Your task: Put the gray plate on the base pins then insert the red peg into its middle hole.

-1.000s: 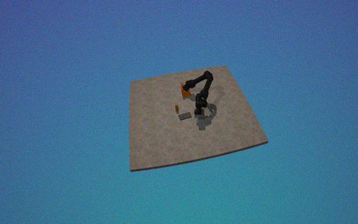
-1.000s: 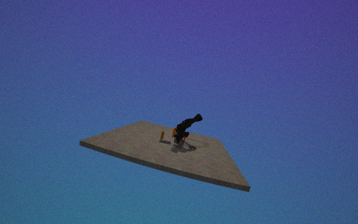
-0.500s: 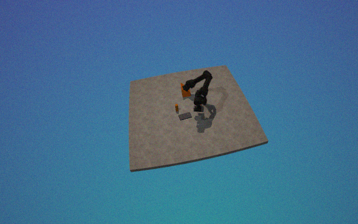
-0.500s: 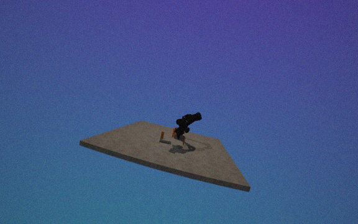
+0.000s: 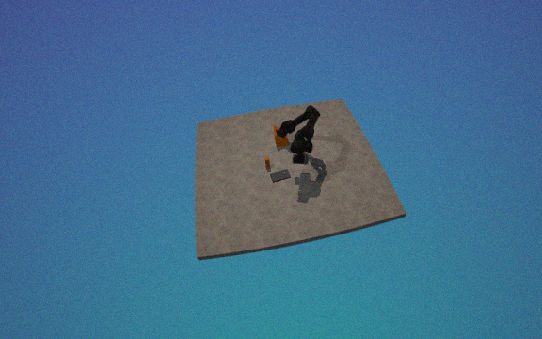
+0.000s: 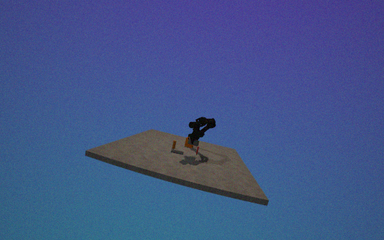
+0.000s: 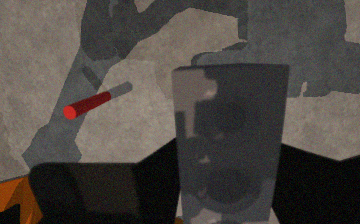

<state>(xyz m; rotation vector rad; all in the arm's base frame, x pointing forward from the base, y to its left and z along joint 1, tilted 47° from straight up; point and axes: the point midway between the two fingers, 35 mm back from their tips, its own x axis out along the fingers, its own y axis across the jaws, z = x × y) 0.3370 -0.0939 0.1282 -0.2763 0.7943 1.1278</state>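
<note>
My gripper tip is 40 mm past the base, 130 mm to the left of it and 120 mm above it. Also, from my gripper tip: orange peg 140 mm behind, 180 mm to the right, 90 mm below; then red peg 110 mm behind, 70 mm to the left, 90 mm below; then gray plate 30 mm above.
</note>
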